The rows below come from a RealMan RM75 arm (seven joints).
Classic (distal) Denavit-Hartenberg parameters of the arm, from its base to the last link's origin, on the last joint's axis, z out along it. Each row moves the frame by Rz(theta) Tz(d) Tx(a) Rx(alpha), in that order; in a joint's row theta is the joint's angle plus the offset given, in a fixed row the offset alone. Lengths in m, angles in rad.
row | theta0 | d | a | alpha
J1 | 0 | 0.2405 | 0 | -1.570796
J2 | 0 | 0 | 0 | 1.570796
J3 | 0 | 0.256 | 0 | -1.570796
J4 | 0 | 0 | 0 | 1.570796
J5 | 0 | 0.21 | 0 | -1.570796
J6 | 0 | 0 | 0 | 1.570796
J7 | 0 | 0.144 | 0 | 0
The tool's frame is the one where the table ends.
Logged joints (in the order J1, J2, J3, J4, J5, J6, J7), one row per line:
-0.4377 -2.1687 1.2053 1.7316 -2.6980 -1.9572 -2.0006
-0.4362 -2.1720 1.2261 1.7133 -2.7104 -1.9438 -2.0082
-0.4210 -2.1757 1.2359 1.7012 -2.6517 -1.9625 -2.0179
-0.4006 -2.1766 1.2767 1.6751 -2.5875 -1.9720 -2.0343
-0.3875 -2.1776 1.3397 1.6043 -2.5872 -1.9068 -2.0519
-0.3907 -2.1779 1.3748 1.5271 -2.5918 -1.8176 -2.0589
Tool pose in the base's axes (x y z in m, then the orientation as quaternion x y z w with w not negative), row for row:
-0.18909 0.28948 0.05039 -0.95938 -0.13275 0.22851 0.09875
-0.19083 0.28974 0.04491 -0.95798 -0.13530 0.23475 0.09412
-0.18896 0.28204 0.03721 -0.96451 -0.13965 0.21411 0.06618
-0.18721 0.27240 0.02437 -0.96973 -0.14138 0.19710 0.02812
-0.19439 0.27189 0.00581 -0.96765 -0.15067 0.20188 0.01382
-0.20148 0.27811 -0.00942 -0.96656 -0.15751 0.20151 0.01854
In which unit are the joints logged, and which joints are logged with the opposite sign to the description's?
The joints are logged in radians. Opposite sign: J5, J6.
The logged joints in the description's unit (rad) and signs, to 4 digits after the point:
-0.4377 -2.1687 1.2053 1.7316 2.6980 1.9572 -2.0006
-0.4362 -2.1720 1.2261 1.7133 2.7104 1.9438 -2.0082
-0.4210 -2.1757 1.2359 1.7012 2.6517 1.9625 -2.0179
-0.4006 -2.1766 1.2767 1.6751 2.5875 1.9720 -2.0343
-0.3875 -2.1776 1.3397 1.6043 2.5872 1.9068 -2.0519
-0.3907 -2.1779 1.3748 1.5271 2.5918 1.8176 -2.0589

